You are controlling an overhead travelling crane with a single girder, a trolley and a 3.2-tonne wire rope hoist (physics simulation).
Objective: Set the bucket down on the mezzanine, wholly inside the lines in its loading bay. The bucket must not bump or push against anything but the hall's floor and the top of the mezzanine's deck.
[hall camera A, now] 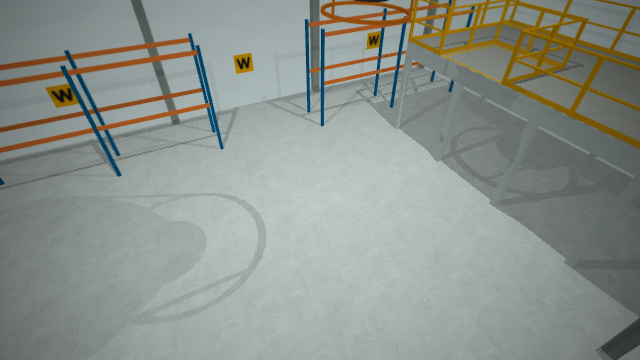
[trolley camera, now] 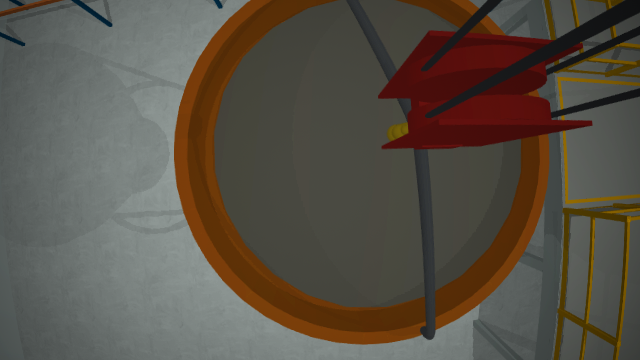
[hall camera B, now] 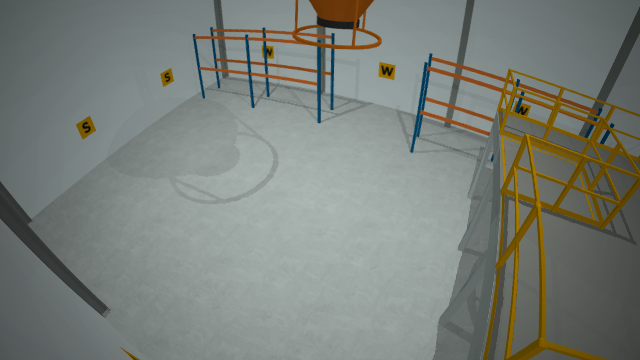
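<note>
The orange bucket (hall camera A: 367,22) (hall camera B: 341,9) (trolley camera: 197,165) hangs high off the floor, with its base ring showing at the top of both hall views. In the trolley view its rim lies left of the mezzanine (hall camera A: 500,95) (hall camera B: 590,280) and overlaps the deck's edge beam in the picture. The hook (trolley camera: 398,132), my gripper, is partly hidden under the red block and carries the bucket by its grey bail. The bay's yellow lines (trolley camera: 563,145) show right of the bucket, cut off by the frame. Exact clearance to the deck cannot be told.
Yellow railings (hall camera A: 587,90) (hall camera B: 542,270) (trolley camera: 590,280) stand along the deck on both sides of the bay opening. Blue and orange racks (hall camera A: 215,125) (hall camera B: 319,100) stand along the W wall. The bucket's shadows fall on the floor and under the mezzanine.
</note>
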